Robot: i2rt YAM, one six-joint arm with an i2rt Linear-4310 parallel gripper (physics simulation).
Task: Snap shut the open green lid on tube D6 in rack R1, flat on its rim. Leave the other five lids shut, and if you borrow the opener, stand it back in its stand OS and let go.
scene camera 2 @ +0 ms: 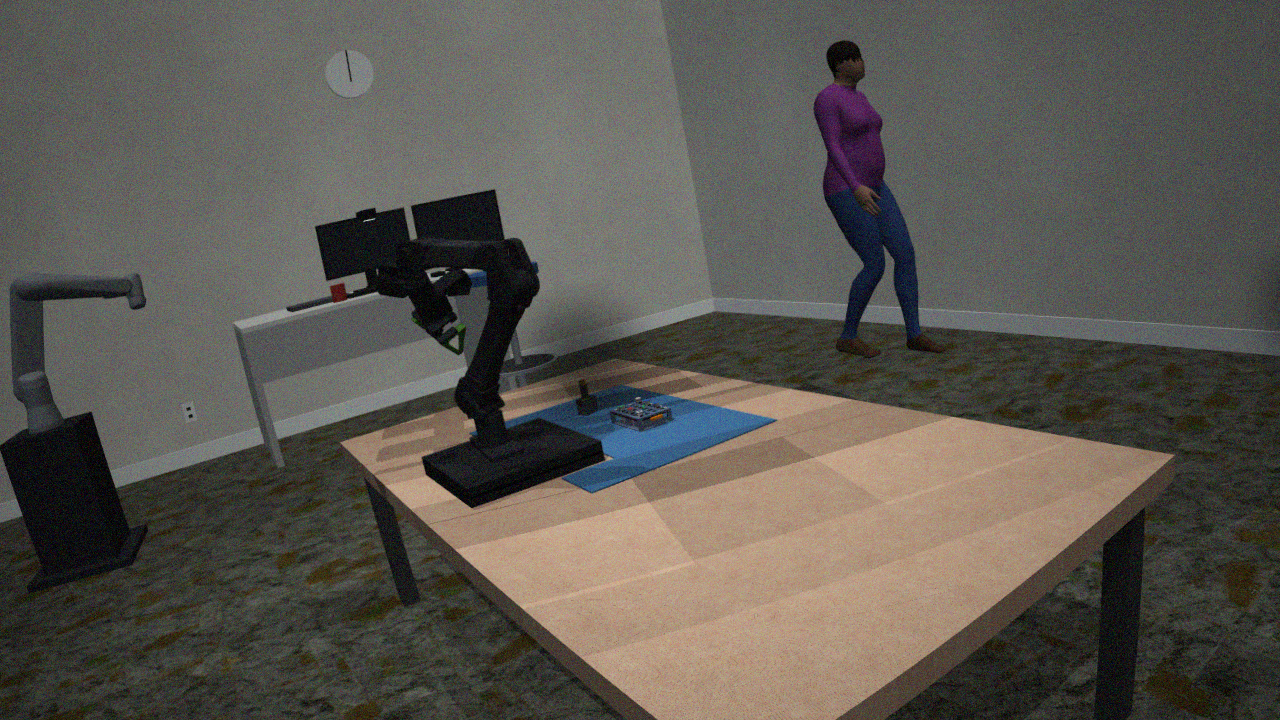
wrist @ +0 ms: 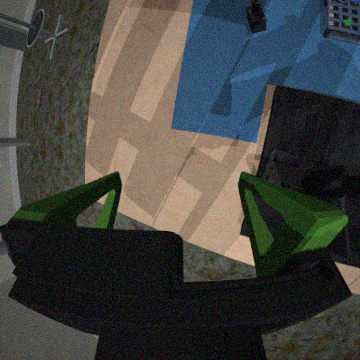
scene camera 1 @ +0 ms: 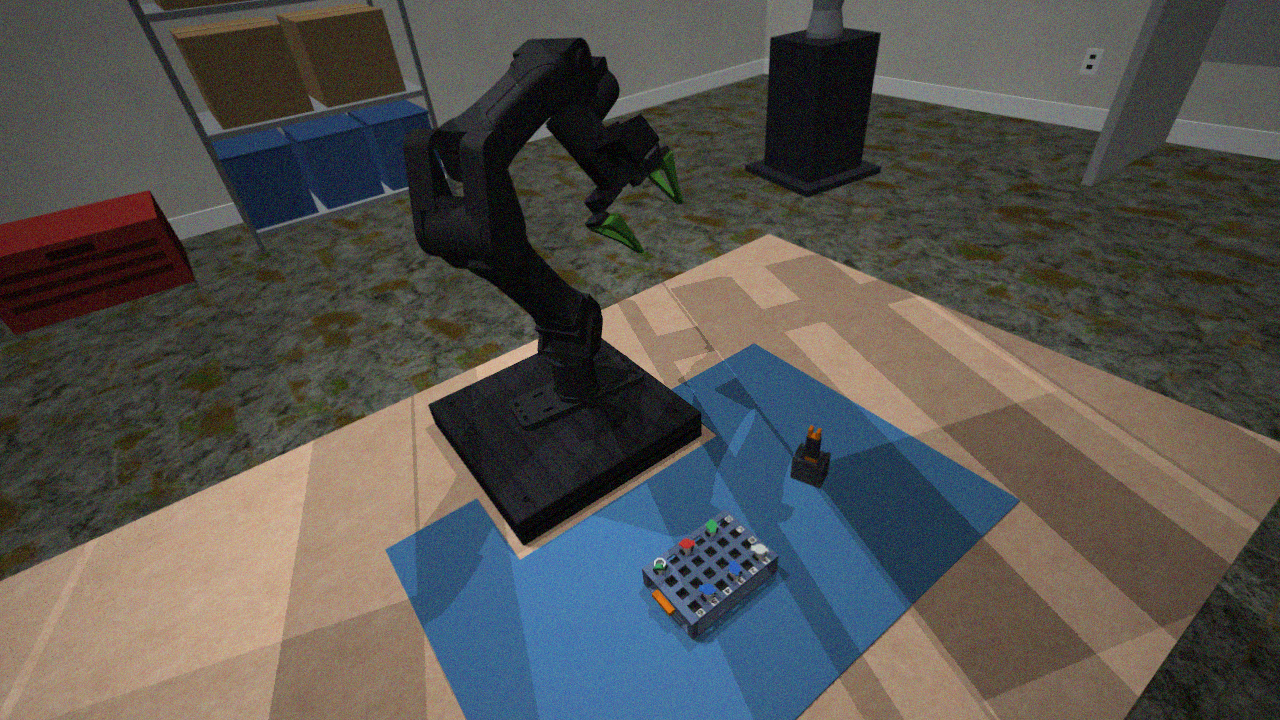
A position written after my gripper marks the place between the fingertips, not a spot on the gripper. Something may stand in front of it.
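Observation:
There is a dark stand (scene camera 1: 814,474) here, and with it I see a blue mat (scene camera 1: 572,623). The mat (scene camera 2: 696,426) appears again from another view, and I find the mat (wrist: 225,68) from the wrist too. As for my gripper (scene camera 1: 661,227), it is open and holds nothing. I can also see the gripper (scene camera 2: 449,344) elsewhere, and the wrist view has the gripper (wrist: 179,177) as well.

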